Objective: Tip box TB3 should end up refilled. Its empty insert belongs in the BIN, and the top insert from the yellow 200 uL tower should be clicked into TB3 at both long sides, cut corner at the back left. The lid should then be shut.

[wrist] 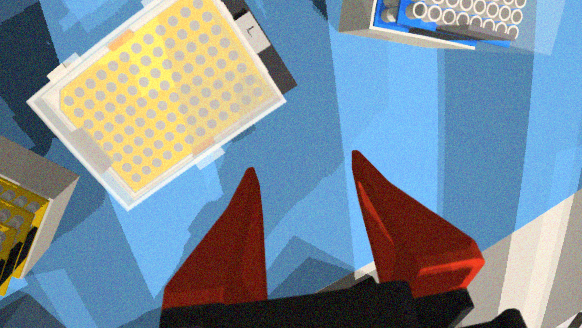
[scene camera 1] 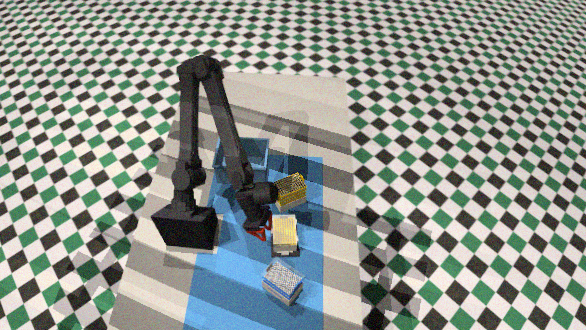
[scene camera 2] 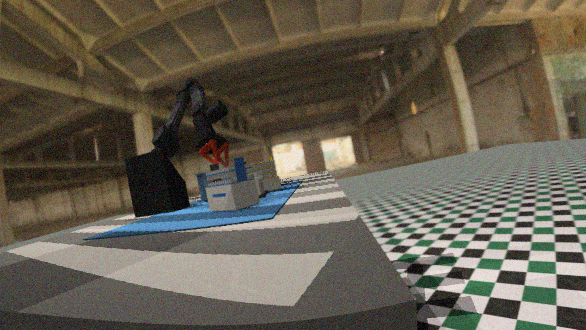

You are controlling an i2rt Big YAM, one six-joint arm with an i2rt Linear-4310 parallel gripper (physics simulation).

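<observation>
Tip box TB3 (scene camera 1: 284, 234) (wrist: 160, 95) stands upright on a dark base. A clear lid lies flat over its yellow insert and looks shut; the insert's cut corner shows at the left in the wrist view. I cannot tell whether both long sides are clicked in. The yellow tower (scene camera 1: 291, 194) (wrist: 42, 172) stands behind TB3, partly cut off in the wrist view. The blue-grey bin (scene camera 1: 255, 139) is at the back; the arm covers part of it and its contents are unclear. My gripper (scene camera 1: 268, 234) (wrist: 303, 166) is open and empty, beside TB3's long side, apart from it.
A blue-banded tip tower (scene camera 1: 283, 283) (scene camera 2: 232, 195) (wrist: 450, 17) stands in front of TB3, turned at an angle. The boxes stand on a blue mat (scene camera 1: 225, 290) on the table. The black arm base (scene camera 1: 186, 232) is at the left.
</observation>
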